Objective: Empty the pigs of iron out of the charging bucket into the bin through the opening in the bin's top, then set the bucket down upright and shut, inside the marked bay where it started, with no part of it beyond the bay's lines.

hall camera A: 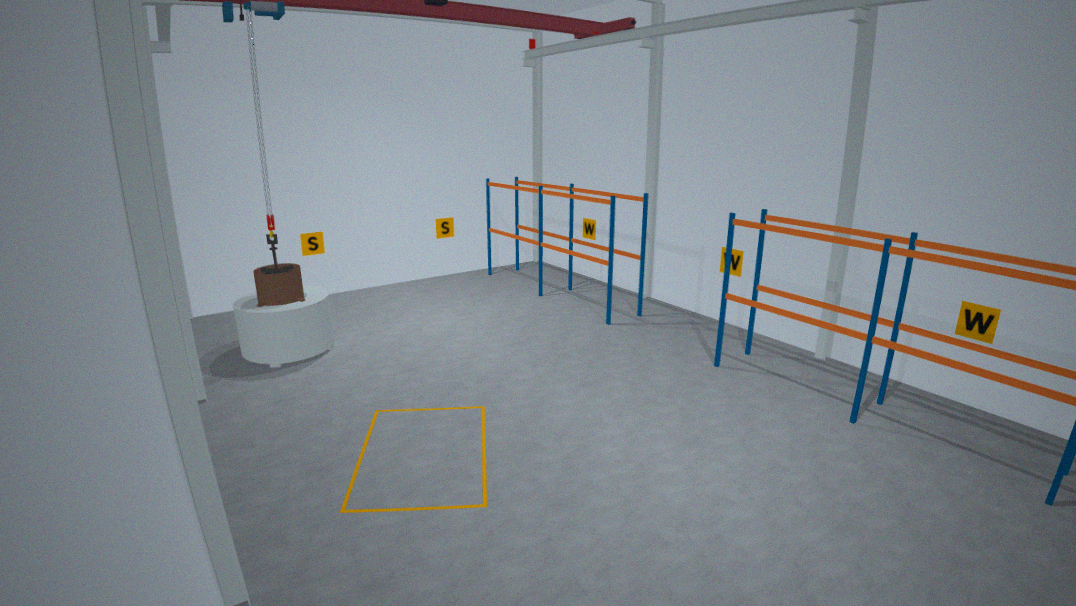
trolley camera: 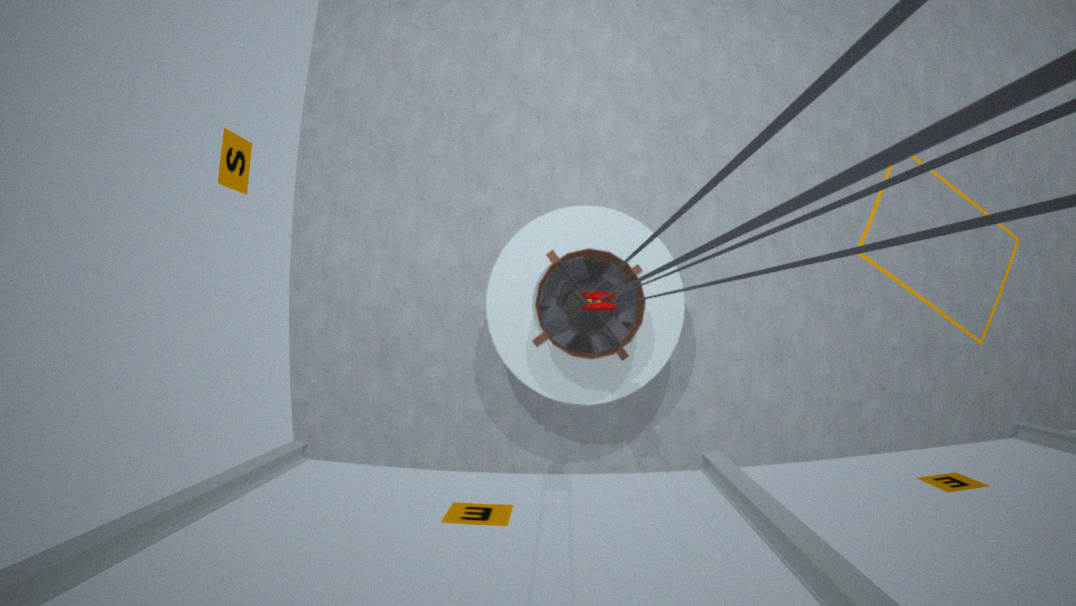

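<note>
The brown charging bucket (hall camera A: 279,286) (trolley camera: 594,252) hangs upright from my hook (hall camera A: 271,236) (trolley camera: 599,300) by its central rod. It is over the middle of the round white bin (hall camera A: 284,338) (trolley camera: 510,301), its lower edge at or very close to the bin's top. Dark pigs of iron (trolley camera: 591,343) show inside the bucket around a darker middle. The opening in the bin's top and the bucket's bottom are hidden, so I cannot tell whether the bottom is open. The marked bay's yellow outline (hall camera A: 484,459) (trolley camera: 920,298) lies on the floor away from the bin.
Blue and orange racks (hall camera A: 539,240) (hall camera A: 871,331) stand along the W wall. The red girder (hall camera A: 496,16) and trolley (hall camera A: 263,9) are overhead. A wall column (trolley camera: 783,519) stands near the bin on the E side. The four rope falls run up steeply from the hook.
</note>
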